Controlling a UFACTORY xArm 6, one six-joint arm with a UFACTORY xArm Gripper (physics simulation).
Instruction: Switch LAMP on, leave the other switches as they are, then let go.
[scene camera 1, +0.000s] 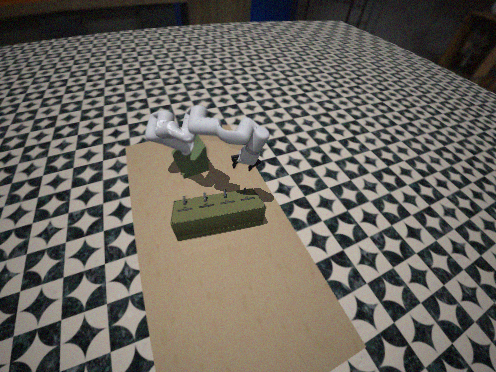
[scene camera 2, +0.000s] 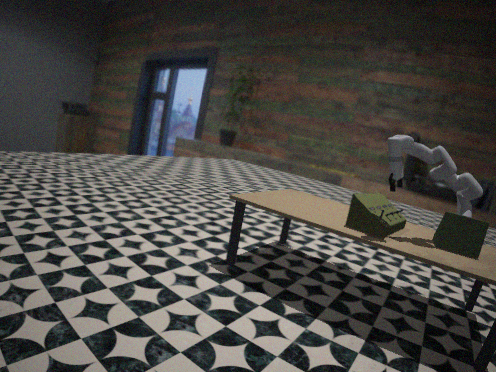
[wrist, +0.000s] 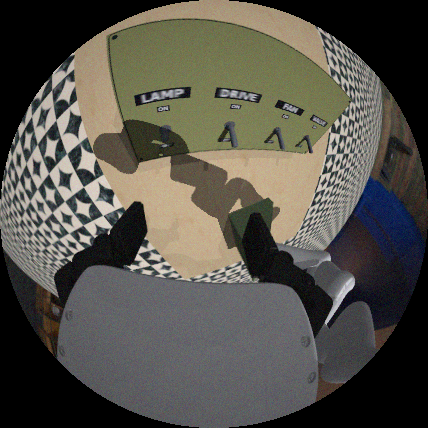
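Where they show: gripper, fingertip midpoint: (scene camera 1: 241, 168) (scene camera 2: 396, 189) (wrist: 194, 221); arm's base, origin of the base link: (scene camera 1: 188, 146) (scene camera 2: 462, 227).
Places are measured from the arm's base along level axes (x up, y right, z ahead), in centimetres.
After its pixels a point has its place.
Observation:
A green sloped switch box (scene camera 1: 217, 219) {x 2.1, y 11.1, z 63.2 cm} (scene camera 2: 367, 215) {x -4.1, y -18.1, z 60.6 cm} (wrist: 200, 55) {x 2.4, y -4.7, z 62.5 cm} carries a row of switches. In the wrist view, the LAMP switch (wrist: 165, 135) {x 0.5, y -13.3, z 52.5 cm} is at the left, under the arm's shadow. Its lever leans toward its ON label and looks different from the others. The DRIVE switch (wrist: 230, 134) {x -2.3, y -3.0, z 47.6 cm}, the FAN switch (wrist: 277, 138) {x -2.5, y 8.2, z 43.5 cm} and the dimly labelled rightmost switch (wrist: 306, 144) {x -2.6, y 19.5, z 39.4 cm} all lean alike, away from ON. My gripper (scene camera 1: 243, 167) {x 13.9, y -13.3, z 47.7 cm} (scene camera 2: 396, 187) {x 13.9, y -13.3, z 47.7 cm} (wrist: 194, 221) {x 13.9, y -13.3, z 47.7 cm} is open and empty, above and on the arm's side of the box, apart from all levers.
The box stands on a tan table (scene camera 1: 240, 295) {x -14.0, y 18.8, z 98.4 cm} (scene camera 2: 300, 205) {x -14.0, y 9.1, z 107.4 cm}. A green block (scene camera 1: 192, 162) {x -2.5, y 3.0, z 13.3 cm} (scene camera 2: 460, 235) {x -3.7, y -8.2, z 2.6 cm} (wrist: 250, 217) stands by the arm's base, behind the switch box. The arm's shadow crosses the table between them.

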